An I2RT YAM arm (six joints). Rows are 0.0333 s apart.
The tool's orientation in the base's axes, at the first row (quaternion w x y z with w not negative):
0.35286 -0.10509 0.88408 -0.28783
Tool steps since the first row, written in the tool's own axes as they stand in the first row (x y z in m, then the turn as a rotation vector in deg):
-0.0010 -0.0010 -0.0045 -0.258 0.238 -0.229
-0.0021 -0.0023 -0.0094 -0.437 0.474 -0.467
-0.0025 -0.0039 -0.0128 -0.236 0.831 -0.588
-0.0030 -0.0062 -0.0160 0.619 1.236 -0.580
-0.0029 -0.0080 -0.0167 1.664 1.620 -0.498
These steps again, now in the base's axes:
-0.0024 0.0015 0.0038 0.035 0.393 0.141
-0.0049 0.0030 0.0080 0.007 0.758 0.243
-0.0070 0.0034 0.0112 -0.216 1.022 -0.007
-0.0089 0.0031 0.0147 -0.827 1.015 -0.730
-0.0095 0.0019 0.0161 -1.526 0.885 -1.591

